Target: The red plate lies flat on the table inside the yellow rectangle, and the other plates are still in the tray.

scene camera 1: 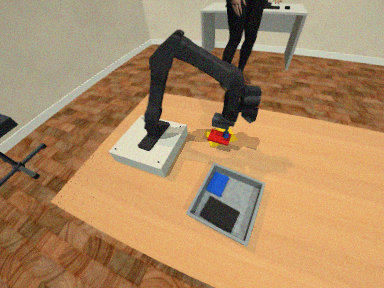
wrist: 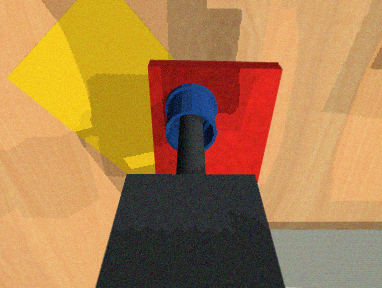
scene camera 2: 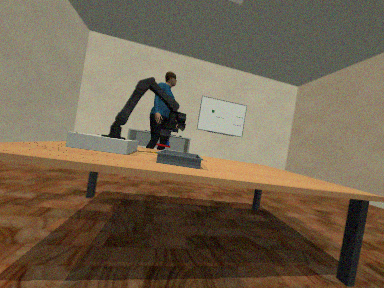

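Seen in the pictures: end effector, tool point: (scene camera 1: 225, 137) (wrist: 191, 99) (scene camera 2: 167, 146); arm's base, origin of the base link: (scene camera 1: 154, 135) (scene camera 2: 114, 137).
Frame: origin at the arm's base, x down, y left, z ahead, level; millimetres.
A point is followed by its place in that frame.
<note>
My gripper, a blue suction cup (scene camera 1: 226, 135) (scene camera 2: 167, 143) (wrist: 191, 117) @[x 12, y 118, z 330 mm], is shut on the red plate (scene camera 1: 218, 137) @[x 1, y 97, z 301 mm] (scene camera 2: 162, 145) @[x 5, y 70, z 299 mm] (wrist: 235, 145) @[x 1, y 89, z 305 mm], gripping its top off-centre. The plate looks level and a little above the table. The yellow rectangle (scene camera 1: 233, 137) @[x 73, y 188, z 360 mm] (wrist: 115, 45) @[x 72, y 176, z 340 mm] lies under it, turned at an angle to it. In the wrist view the plate overlaps the rectangle's right part, and the rest sticks out to the left. The blue plate (scene camera 1: 218, 184) @[x 59, y -106, z 372 mm] and the black plate (scene camera 1: 220, 214) @[x 60, y -220, z 418 mm] lie in the grey tray (scene camera 1: 255, 214) @[x 23, y -185, z 532 mm] (scene camera 2: 179, 160) @[x 47, y -277, z 418 mm].
The white base box (scene camera 1: 145, 156) @[x -3, y -131, z 35 mm] (scene camera 2: 100, 143) @[x 32, y -167, z 4 mm] carries the arm, left of the yellow rectangle. Part of a grey surface (wrist: 330, 260) @[x 32, y -43, z 128 mm] shows at the lower right of the wrist view. A person (scene camera 2: 162, 107) stands behind the wooden table (scene camera 1: 310, 200) @[x 73, y -33, z 736 mm] (scene camera 2: 240, 172) @[x 73, y -220, z 761 mm], near a desk.
</note>
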